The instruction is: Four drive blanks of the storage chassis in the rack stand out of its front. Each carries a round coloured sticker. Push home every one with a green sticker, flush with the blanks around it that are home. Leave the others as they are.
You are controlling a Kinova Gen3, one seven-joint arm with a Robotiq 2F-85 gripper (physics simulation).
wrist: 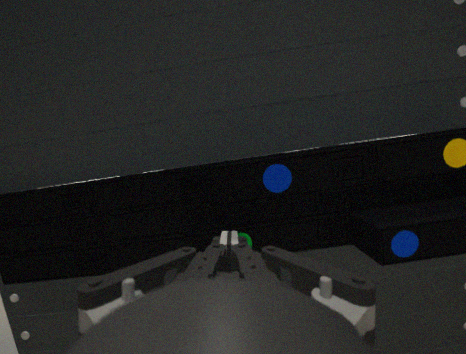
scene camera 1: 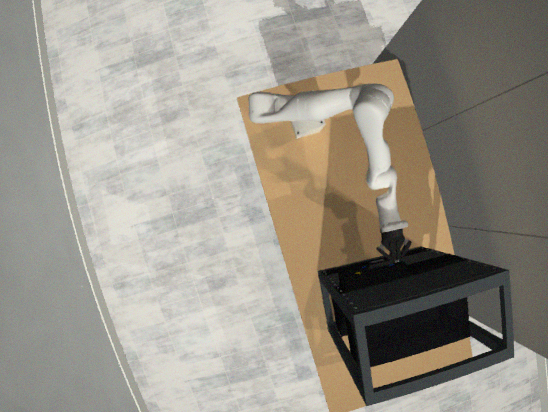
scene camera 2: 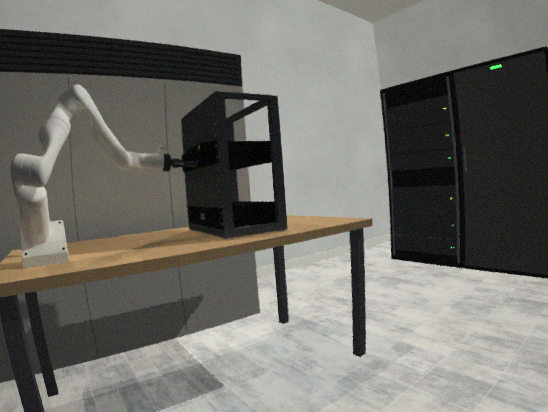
Path:
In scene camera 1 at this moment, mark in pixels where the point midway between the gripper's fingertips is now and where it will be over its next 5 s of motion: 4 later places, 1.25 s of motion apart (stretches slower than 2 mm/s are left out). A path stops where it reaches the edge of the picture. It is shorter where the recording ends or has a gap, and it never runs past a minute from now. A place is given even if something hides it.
The gripper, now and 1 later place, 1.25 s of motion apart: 397, 269; 390, 229

